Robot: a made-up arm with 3 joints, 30 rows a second.
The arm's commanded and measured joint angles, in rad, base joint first. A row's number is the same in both.
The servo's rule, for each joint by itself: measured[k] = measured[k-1] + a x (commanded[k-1-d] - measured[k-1]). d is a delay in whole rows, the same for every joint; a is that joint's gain. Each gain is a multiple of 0.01, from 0.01 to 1. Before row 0 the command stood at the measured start. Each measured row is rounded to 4 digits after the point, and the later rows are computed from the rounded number. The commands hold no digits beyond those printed.
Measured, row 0:
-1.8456, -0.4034, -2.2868
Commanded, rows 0 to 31:
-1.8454, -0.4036, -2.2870
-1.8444, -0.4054, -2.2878
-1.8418, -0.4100, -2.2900
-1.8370, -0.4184, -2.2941
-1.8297, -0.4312, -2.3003
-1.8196, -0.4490, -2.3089
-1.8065, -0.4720, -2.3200
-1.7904, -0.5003, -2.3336
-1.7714, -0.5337, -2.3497
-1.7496, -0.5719, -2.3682
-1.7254, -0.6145, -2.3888
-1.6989, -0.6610, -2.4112
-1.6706, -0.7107, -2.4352
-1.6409, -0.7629, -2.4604
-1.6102, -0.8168, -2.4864
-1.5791, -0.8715, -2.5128
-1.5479, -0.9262, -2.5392
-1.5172, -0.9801, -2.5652
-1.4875, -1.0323, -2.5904
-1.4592, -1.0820, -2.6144
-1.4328, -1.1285, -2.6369
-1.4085, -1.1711, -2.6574
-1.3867, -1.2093, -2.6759
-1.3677, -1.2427, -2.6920
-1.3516, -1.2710, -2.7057
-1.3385, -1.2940, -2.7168
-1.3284, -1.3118, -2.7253
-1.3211, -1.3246, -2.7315
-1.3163, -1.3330, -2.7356
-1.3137, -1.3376, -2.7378
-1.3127, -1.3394, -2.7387
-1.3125, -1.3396, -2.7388
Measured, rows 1 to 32:
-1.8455, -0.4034, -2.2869
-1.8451, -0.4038, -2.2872
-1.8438, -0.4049, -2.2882
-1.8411, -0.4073, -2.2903
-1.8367, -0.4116, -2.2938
-1.8300, -0.4183, -2.2991
-1.8208, -0.4280, -2.3064
-1.8089, -0.4410, -2.3159
-1.7943, -0.4577, -2.3277
-1.7769, -0.4783, -2.3419
-1.7568, -0.5028, -2.3583
-1.7342, -0.5313, -2.3768
-1.7094, -0.5636, -2.3972
-1.6827, -0.5995, -2.4193
-1.6544, -0.6386, -2.4428
-1.6250, -0.6805, -2.4673
-1.5949, -0.7247, -2.4925
-1.5646, -0.7707, -2.5179
-1.5345, -0.8178, -2.5433
-1.5051, -0.8654, -2.5682
-1.4769, -0.9128, -2.5922
-1.4502, -0.9593, -2.6150
-1.4254, -1.0043, -2.6363
-1.4029, -1.0472, -2.6558
-1.3829, -1.0875, -2.6733
-1.3656, -1.1247, -2.6885
-1.3511, -1.1584, -2.7014
-1.3394, -1.1883, -2.7119
-1.3304, -1.2143, -2.7202
-1.3239, -1.2365, -2.7264
-1.3195, -1.2550, -2.7307
-1.3168, -1.2702, -2.7335
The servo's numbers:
d 0
a 0.39 0.18 0.35

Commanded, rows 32 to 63:
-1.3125, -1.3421, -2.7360
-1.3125, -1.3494, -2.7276
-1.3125, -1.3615, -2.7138
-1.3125, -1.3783, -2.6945
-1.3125, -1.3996, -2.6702
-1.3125, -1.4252, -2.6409
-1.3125, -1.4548, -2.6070
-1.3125, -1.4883, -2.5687
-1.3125, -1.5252, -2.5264
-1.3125, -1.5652, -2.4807
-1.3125, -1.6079, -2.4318
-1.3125, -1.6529, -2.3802
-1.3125, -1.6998, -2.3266
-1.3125, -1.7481, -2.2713
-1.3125, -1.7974, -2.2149
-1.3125, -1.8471, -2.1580
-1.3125, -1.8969, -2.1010
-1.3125, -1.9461, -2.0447
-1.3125, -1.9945, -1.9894
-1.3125, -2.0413, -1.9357
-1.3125, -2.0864, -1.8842
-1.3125, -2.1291, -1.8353
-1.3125, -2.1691, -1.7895
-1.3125, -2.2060, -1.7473
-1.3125, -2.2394, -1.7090
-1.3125, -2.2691, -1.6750
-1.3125, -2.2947, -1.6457
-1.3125, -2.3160, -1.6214
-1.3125, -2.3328, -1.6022
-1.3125, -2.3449, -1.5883
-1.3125, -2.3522, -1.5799
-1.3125, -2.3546, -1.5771
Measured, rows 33 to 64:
-1.3151, -1.2831, -2.7344
-1.3141, -1.2950, -2.7320
-1.3135, -1.3070, -2.7256
-1.3131, -1.3198, -2.7147
-1.3129, -1.3342, -2.6991
-1.3127, -1.3506, -2.6787
-1.3126, -1.3694, -2.6536
-1.3126, -1.3908, -2.6239
-1.3126, -1.4150, -2.5898
-1.3126, -1.4420, -2.5516
-1.3126, -1.4719, -2.5097
-1.3126, -1.5045, -2.4644
-1.3126, -1.5397, -2.4162
-1.3126, -1.5772, -2.3655
-1.3126, -1.6168, -2.3128
-1.3126, -1.6583, -2.2586
-1.3126, -1.7012, -2.2034
-1.3126, -1.7453, -2.1479
-1.3126, -1.7902, -2.0924
-1.3126, -1.8354, -2.0376
-1.3126, -1.8806, -1.9839
-1.3126, -1.9253, -1.9319
-1.3126, -1.9692, -1.8821
-1.3126, -2.0118, -1.8349
-1.3126, -2.0528, -1.7908
-1.3126, -2.0917, -1.7503
-1.3126, -2.1282, -1.7137
-1.3126, -2.1620, -1.6814
-1.3126, -2.1927, -1.6537
-1.3126, -2.2201, -1.6308
-1.3126, -2.2439, -1.6130
-1.3126, -2.2638, -1.6004

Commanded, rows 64 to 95:
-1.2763, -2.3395, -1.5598
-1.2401, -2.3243, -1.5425
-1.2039, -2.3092, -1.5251
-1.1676, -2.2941, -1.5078
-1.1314, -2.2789, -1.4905
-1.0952, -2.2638, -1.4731
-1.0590, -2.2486, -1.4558
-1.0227, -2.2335, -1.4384
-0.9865, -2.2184, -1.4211
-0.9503, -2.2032, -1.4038
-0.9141, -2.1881, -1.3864
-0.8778, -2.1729, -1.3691
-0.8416, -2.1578, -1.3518
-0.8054, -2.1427, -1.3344
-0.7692, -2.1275, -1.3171
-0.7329, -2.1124, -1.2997
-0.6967, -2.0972, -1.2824
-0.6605, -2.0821, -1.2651
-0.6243, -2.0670, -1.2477
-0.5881, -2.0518, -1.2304
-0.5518, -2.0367, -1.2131
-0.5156, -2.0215, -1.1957
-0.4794, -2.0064, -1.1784
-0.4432, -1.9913, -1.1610
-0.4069, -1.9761, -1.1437
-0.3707, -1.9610, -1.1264
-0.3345, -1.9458, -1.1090
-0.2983, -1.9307, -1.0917
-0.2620, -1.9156, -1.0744
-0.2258, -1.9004, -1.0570
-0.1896, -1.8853, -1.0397
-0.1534, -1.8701, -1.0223
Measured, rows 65 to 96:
-1.2984, -2.2774, -1.5862
-1.2757, -2.2858, -1.5709
-1.2477, -2.2900, -1.5549
-1.2165, -2.2907, -1.5384
-1.1833, -2.2886, -1.5216
-1.1489, -2.2841, -1.5046
-1.1138, -2.2777, -1.4875
-1.0783, -2.2697, -1.4703
-1.0425, -2.2605, -1.4531
-1.0065, -2.2502, -1.4358
-0.9705, -2.2390, -1.4185
-0.9343, -2.2271, -1.4012
-0.8981, -2.2146, -1.3839
-0.8619, -2.2017, -1.3666
-0.8257, -2.1883, -1.3493
-0.7895, -2.1746, -1.3319
-0.7533, -2.1607, -1.3146
-0.7171, -2.1466, -1.2973
-0.6809, -2.1323, -1.2799
-0.6447, -2.1178, -1.2626
-0.6085, -2.1032, -1.2453
-0.5723, -2.0885, -1.2279
-0.5361, -2.0737, -1.2106
-0.4999, -2.0589, -1.1932
-0.4636, -2.0440, -1.1759
-0.4274, -2.0291, -1.1586
-0.3912, -2.0141, -1.1412
-0.3550, -1.9991, -1.1239
-0.3187, -1.9841, -1.1066
-0.2825, -1.9690, -1.0892
-0.2463, -1.9539, -1.0719
-0.2101, -1.9388, -1.0545

